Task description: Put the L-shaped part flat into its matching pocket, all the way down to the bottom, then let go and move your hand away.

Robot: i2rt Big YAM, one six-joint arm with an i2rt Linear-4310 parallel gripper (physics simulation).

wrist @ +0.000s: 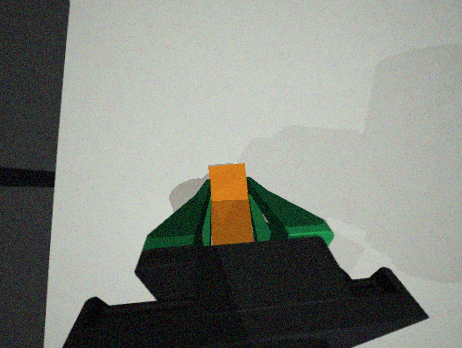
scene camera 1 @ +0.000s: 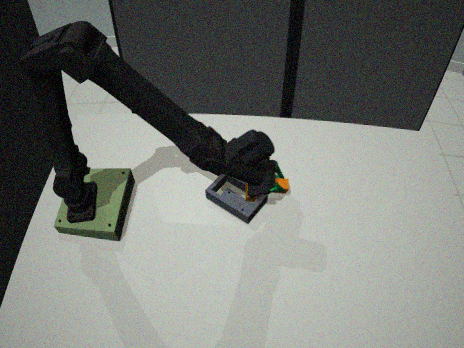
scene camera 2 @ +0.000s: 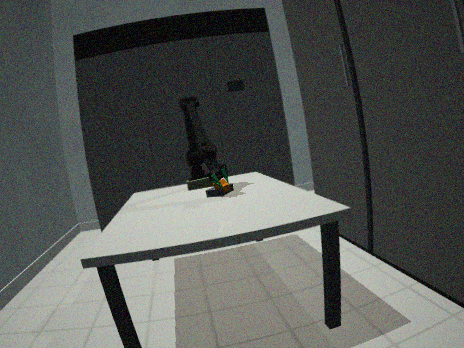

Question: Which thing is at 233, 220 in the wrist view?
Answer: An orange L-shaped part.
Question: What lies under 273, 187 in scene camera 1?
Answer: My gripper.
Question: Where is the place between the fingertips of my gripper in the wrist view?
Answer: At 228, 183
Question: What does my gripper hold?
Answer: An orange L-shaped part.
